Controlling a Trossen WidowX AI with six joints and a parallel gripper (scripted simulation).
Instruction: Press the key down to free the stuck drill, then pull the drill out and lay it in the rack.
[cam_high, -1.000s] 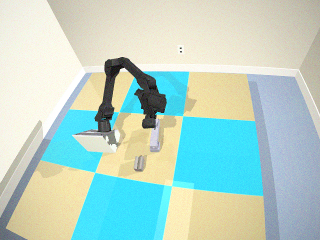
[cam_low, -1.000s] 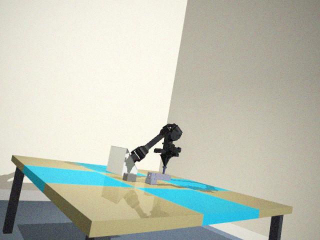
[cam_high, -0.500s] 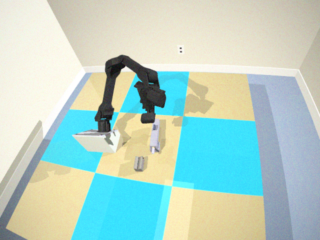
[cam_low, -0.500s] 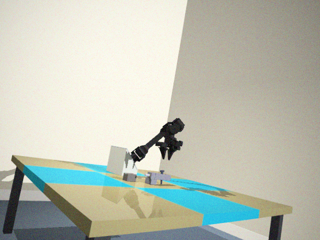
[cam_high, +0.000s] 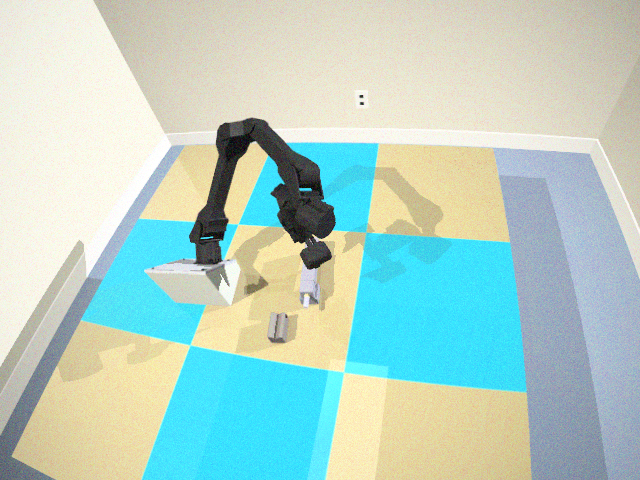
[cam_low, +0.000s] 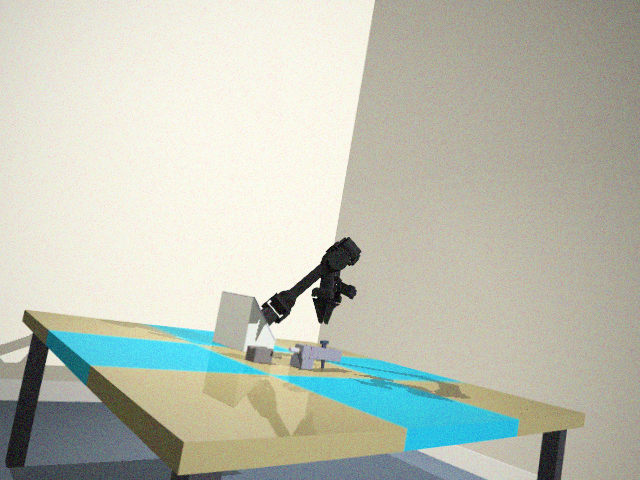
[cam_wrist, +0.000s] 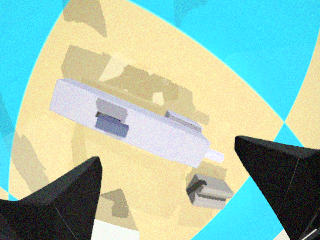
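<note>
Right now the drill is 9 cm below my gripper tip, 4 cm to the right of it and 2 cm behind it. The rest, counted from my gripper tip: lavender grey block: 10 cm below, 2 cm to the left, 2 cm behind; grey rack: 15 cm to the right, 12 cm below, 9 cm behind; dark blue key: 8 cm below, 4 cm to the left, 2 cm behind.
</note>
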